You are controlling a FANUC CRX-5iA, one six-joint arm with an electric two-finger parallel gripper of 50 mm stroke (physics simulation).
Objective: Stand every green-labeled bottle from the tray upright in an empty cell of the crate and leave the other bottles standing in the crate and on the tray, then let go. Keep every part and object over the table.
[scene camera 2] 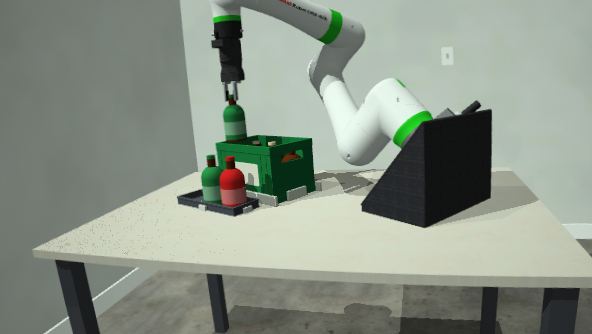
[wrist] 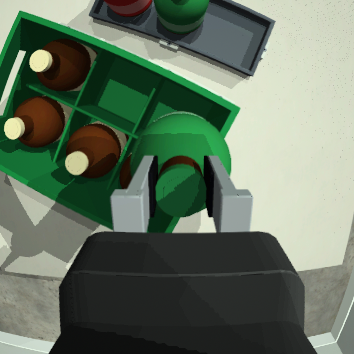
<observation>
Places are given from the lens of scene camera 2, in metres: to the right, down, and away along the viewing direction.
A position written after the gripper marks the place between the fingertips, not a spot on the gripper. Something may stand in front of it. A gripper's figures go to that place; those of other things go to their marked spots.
gripper (scene camera 2: pixel 231 100): -0.22, -0.22, 1.43
red bottle (scene camera 2: pixel 232 181): -0.18, 0.04, 1.22
green-labeled bottle (scene camera 2: pixel 233 115): -0.21, -0.17, 1.41
green-labeled bottle (scene camera 2: pixel 210 177): -0.26, 0.03, 1.27
</observation>
